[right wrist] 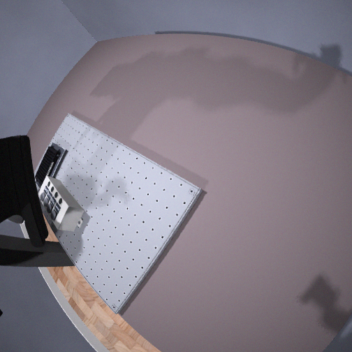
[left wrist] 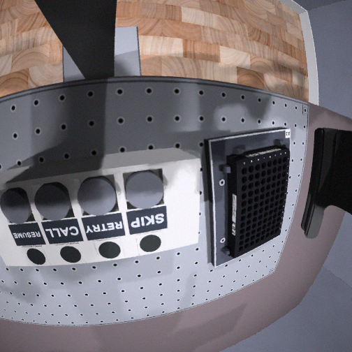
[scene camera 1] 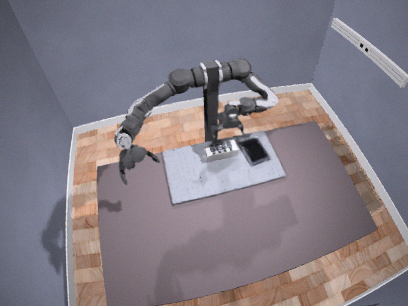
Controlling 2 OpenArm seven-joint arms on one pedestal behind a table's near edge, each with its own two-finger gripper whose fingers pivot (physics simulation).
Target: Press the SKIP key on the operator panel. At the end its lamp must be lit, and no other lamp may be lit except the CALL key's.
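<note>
The white operator panel [scene camera 1: 222,154] [left wrist: 182,200] [right wrist: 74,218] stands on the pegboard. In the left wrist view its labels are upside down; the grey round SKIP key [left wrist: 144,189] is rightmost, beside the RETRY key [left wrist: 97,196], CALL key [left wrist: 52,201] and RESUME key [left wrist: 16,205]. The SKIP lamp [left wrist: 150,243], RETRY lamp [left wrist: 110,249], CALL lamp [left wrist: 70,254] and RESUME lamp [left wrist: 36,256] look dark. My left gripper [scene camera 1: 229,136] is open above the panel, its fingers spread. My right gripper [scene camera 1: 141,172] is open, left of the pegboard in the scene view.
The perforated grey pegboard [scene camera 1: 187,182] [left wrist: 150,280] [right wrist: 135,215] lies on the brown table top [scene camera 1: 150,240] [right wrist: 240,200]. A black well plate [scene camera 1: 256,149] [left wrist: 260,200] sits in a tray right of the panel in the scene view. The dark pedestal [scene camera 1: 211,110] rises behind the panel.
</note>
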